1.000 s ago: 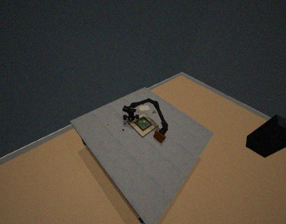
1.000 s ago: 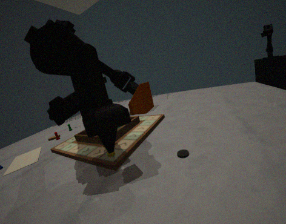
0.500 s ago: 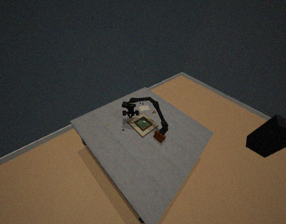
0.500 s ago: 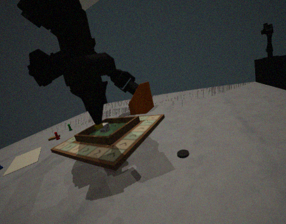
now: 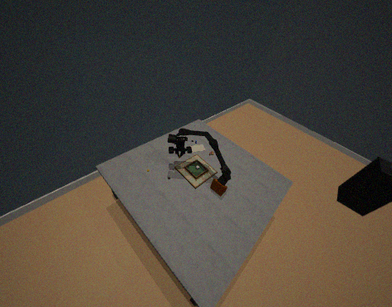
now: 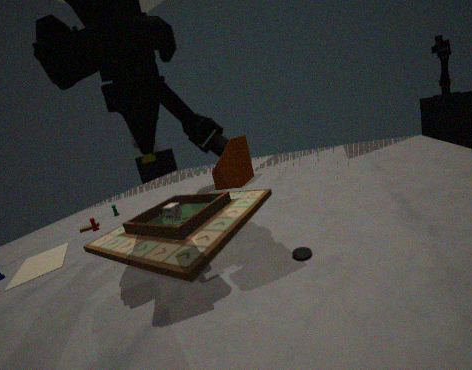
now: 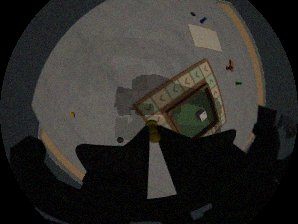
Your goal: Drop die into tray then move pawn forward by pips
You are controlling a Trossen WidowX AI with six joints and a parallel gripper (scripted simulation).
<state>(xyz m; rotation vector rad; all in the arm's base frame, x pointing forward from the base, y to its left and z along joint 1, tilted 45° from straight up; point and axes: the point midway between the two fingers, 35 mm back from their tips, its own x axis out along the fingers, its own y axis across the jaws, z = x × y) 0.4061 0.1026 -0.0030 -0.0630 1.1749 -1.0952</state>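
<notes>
Now: gripper tip 130 mm past the green tray floor, 100 mm to the left of it and 140 mm above it. From my gripper tip the other things lie so: yellow pawn: 10 mm above; then pale card: 50 mm ahead, 340 mm to the right, 150 mm below; then die: 140 mm behind, 110 mm to the right, 120 mm below.
</notes>
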